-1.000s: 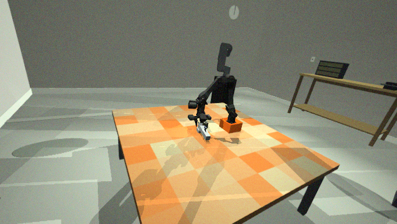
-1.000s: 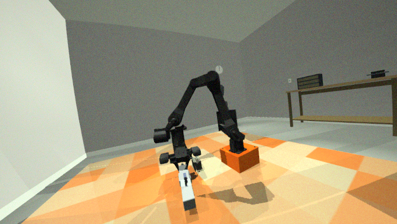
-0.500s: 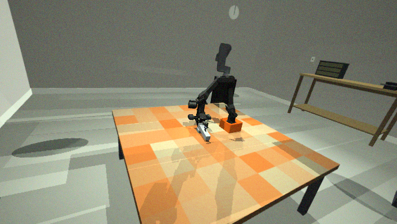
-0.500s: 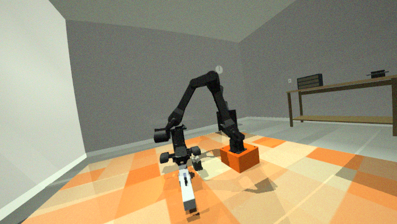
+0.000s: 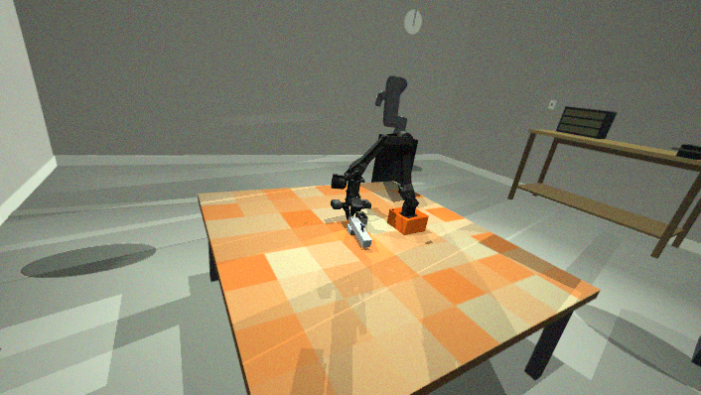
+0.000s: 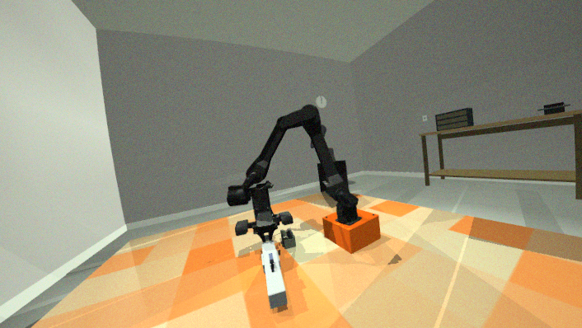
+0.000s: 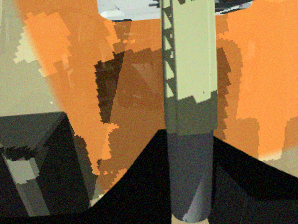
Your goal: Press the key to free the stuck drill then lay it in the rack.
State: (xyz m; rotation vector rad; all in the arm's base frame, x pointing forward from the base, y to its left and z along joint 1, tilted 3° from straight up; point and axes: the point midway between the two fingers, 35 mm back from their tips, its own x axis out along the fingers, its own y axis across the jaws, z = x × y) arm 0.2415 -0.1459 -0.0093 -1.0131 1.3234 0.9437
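The grey rack is 8 cm behind my gripper tip. The rest, counted from my gripper tip: grey block: 4 cm ahead, 13 cm to the left, 1 cm above; then thin dark blue drill: 5 cm ahead, 16 cm to the left, 3 cm above.
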